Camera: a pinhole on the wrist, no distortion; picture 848 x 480 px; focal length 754.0 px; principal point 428.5 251.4 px. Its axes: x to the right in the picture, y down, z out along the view. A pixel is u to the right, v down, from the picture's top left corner.
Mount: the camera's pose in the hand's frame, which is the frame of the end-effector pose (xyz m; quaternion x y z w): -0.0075 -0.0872 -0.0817 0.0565 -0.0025 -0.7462 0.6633
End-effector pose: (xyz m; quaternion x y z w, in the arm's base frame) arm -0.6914 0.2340 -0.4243 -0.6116 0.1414 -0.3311 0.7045
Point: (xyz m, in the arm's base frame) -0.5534 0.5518 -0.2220
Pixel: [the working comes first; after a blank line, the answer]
In the camera's frame: 0.0239 -0.0091 0.4576

468 236
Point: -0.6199 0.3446 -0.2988
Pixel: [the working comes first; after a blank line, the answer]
In the camera's frame: -0.0129 0.0350 0.2342

387 364
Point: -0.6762 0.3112 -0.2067
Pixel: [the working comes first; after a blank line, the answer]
In the camera's frame: 0.0951 0.0431 0.2019

784 412
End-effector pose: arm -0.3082 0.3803 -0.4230 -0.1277 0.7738 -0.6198 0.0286
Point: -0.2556 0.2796 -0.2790
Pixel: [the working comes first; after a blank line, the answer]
In the camera's frame: 0.0676 0.0185 0.1601

747 339
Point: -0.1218 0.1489 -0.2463
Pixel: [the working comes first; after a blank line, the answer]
In the camera's frame: 0.1453 -0.0547 0.3172

774 121
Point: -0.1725 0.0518 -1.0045
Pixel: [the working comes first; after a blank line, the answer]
In the camera's frame: -0.5884 -0.1358 0.5220

outside the picture
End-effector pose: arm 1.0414 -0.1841 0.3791 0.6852 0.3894 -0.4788 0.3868
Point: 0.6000 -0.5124 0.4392
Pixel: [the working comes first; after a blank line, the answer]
In the camera's frame: 0.1518 -0.1451 0.5475

638 52
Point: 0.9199 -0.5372 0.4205
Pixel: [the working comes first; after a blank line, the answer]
In the camera's frame: -0.1446 -0.0983 0.4324

176 80
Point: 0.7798 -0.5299 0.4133
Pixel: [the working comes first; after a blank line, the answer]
In the camera's frame: -0.0160 -0.1041 0.4885

404 91
